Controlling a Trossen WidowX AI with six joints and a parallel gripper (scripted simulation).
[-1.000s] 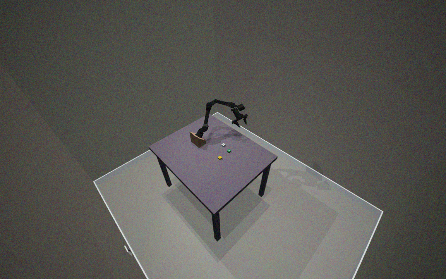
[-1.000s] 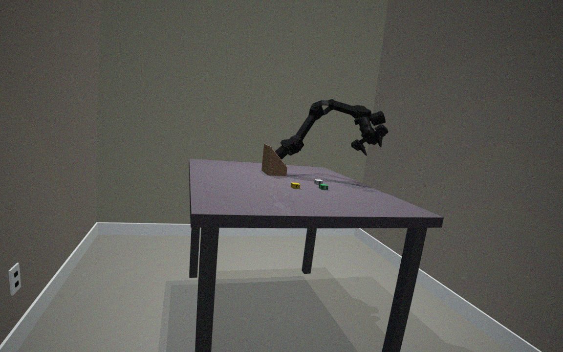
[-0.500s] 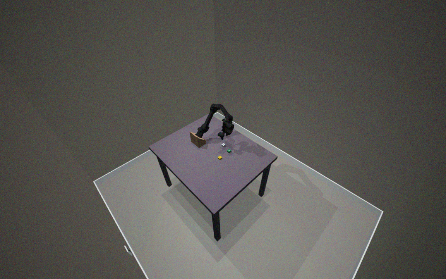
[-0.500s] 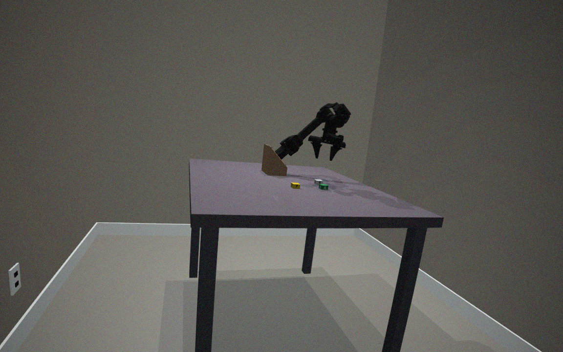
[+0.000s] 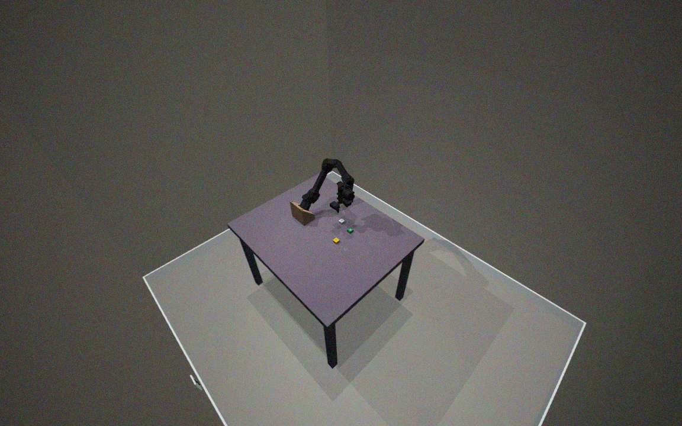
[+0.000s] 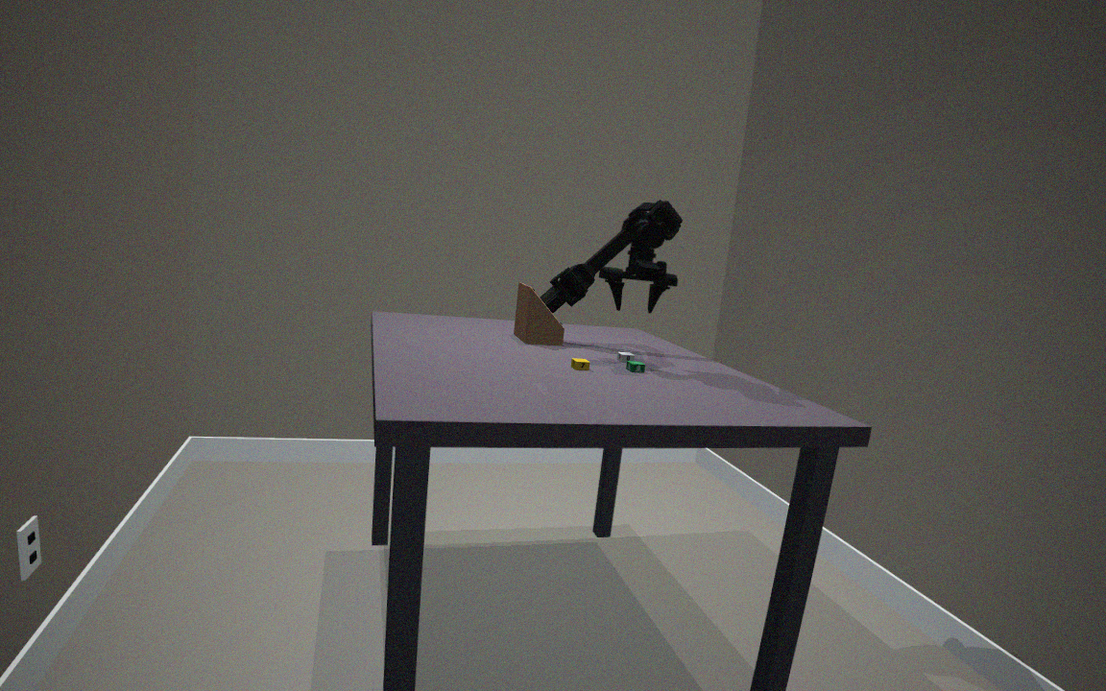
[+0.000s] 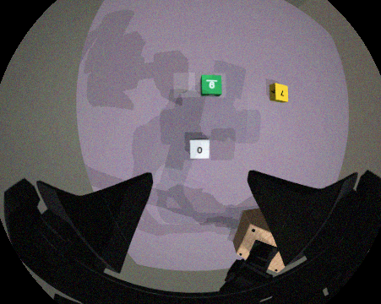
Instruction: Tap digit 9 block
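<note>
Now: gripper tip 120 mm above the green block, 100 mm short of it and 30 mm to the left of it. Also, from my gripper tip: yellow block (160 mm to the right, 120 mm below, 100 mm ahead); then white block (120 mm below).
</note>
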